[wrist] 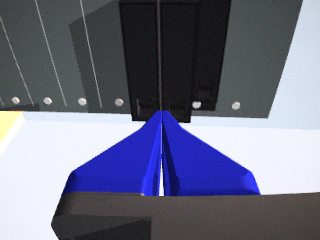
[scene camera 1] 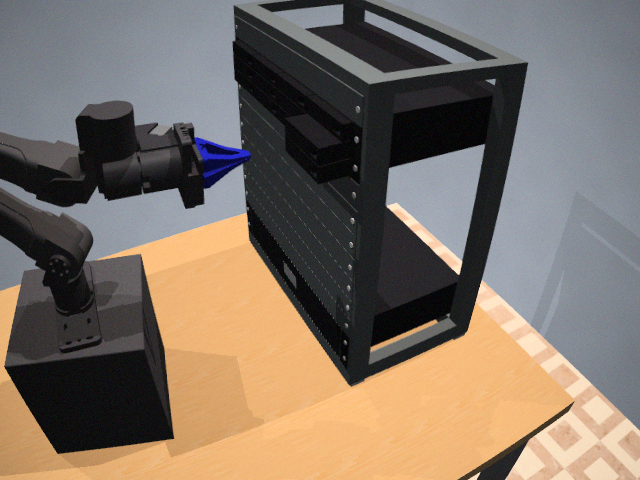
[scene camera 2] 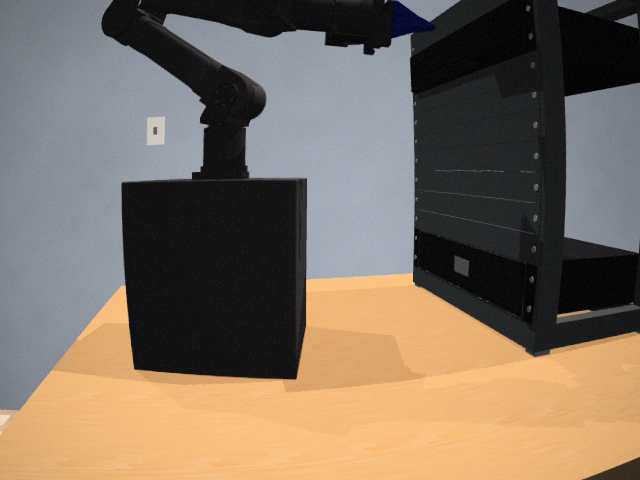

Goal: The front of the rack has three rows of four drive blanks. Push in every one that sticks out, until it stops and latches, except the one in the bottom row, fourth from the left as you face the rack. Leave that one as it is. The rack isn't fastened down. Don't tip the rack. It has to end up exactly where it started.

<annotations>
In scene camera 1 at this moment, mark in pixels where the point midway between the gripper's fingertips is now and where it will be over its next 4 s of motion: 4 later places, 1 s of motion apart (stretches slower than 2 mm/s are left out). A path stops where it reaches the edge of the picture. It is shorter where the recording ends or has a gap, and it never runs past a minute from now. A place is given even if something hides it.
The gripper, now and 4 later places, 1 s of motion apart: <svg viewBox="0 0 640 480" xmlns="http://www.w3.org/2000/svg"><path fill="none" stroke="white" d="M249 154L263 163L292 155L297 140L308 141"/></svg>
</annotations>
